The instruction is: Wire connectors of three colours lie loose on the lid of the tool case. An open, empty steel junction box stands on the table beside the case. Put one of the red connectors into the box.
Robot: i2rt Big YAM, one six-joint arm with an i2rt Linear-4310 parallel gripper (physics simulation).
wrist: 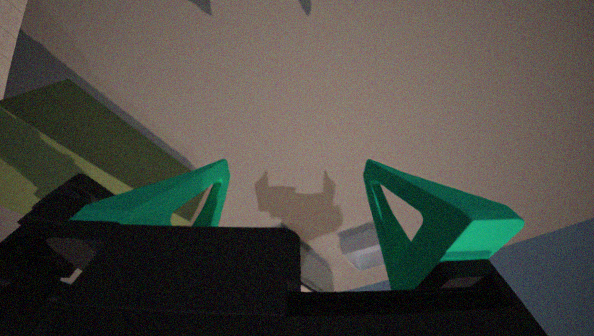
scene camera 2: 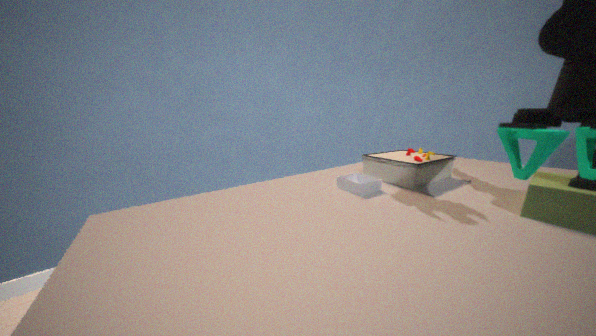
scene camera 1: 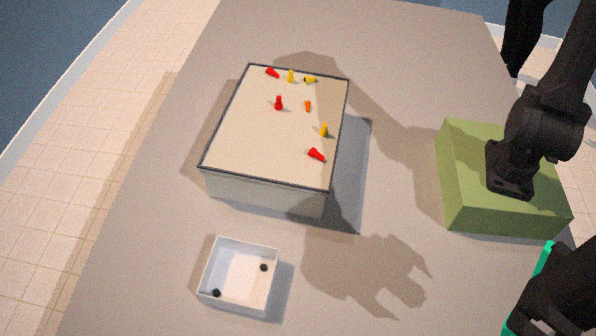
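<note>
In scene view 1, three red connectors are on the case lid: one lies at the far left corner, one stands upright left of the middle, one lies near the right front. Several yellow connectors, one of them upright, and an orange one are there too. The junction box stands in front of the case, with two black round spots inside. My gripper is open and empty, high over the table, right of box and case.
A green block-like base carries the arm at the right of the table. The tool case has upright walls and a dark rim. Behind the base in scene view 1 are a person's black-clad legs. The arm's shadow falls beside the junction box.
</note>
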